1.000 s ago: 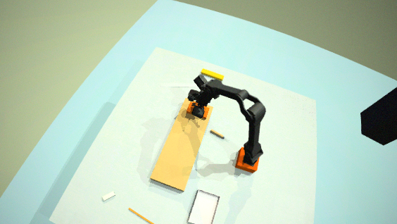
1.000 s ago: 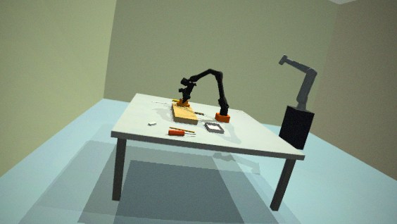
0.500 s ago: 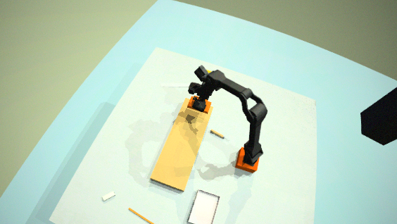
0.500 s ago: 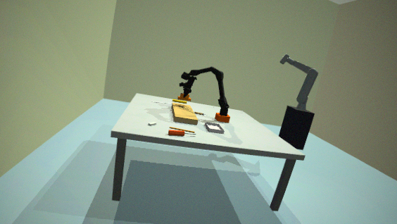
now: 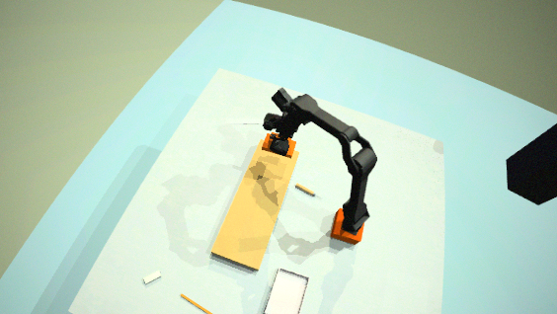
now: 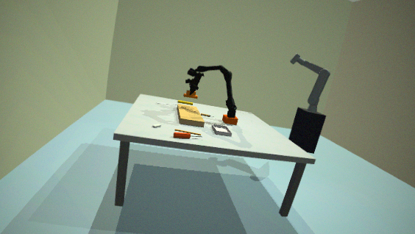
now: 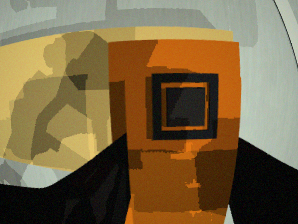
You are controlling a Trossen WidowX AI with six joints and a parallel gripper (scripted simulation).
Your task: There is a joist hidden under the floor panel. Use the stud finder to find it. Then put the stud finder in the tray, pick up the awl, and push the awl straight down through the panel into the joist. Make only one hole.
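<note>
Now: the tray 46 cm to the left of my gripper tip, 28 cm behind it and 14 cm below it. Round my gripper tip: yellow bar (35 cm to the right, 15 cm below, 4 cm ahead); then stud finder (2 cm above, 1 cm ahead); then short pencil-like stick (20 cm behind, 15 cm below, 5 cm to the left).
</note>
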